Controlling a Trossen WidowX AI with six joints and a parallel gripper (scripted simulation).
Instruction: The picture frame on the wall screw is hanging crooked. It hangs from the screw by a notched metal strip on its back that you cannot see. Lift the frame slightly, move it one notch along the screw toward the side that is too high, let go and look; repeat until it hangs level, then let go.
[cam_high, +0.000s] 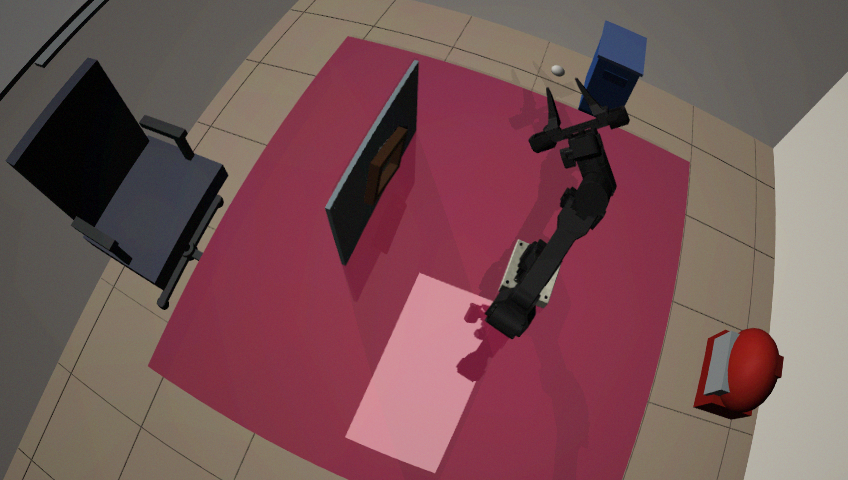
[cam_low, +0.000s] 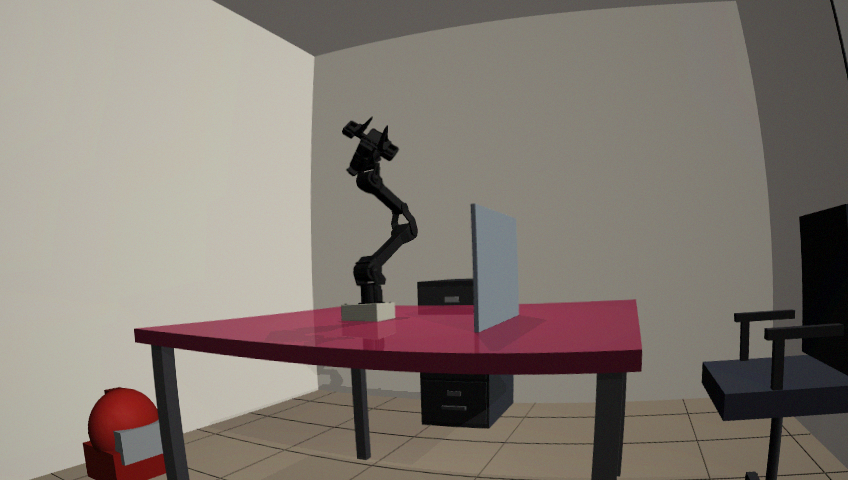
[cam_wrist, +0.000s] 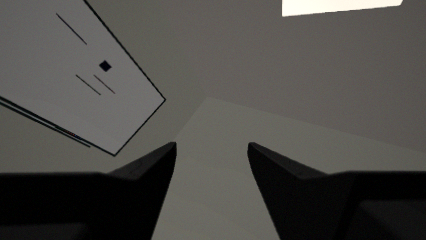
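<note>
Now: gripper tip 330 mm short of the brown wooden picture frame, 90 mm to the right of it and 450 mm above it. Round my gripper tip: wall panel (340 mm ahead, 80 mm to the left, 460 mm below).
</note>
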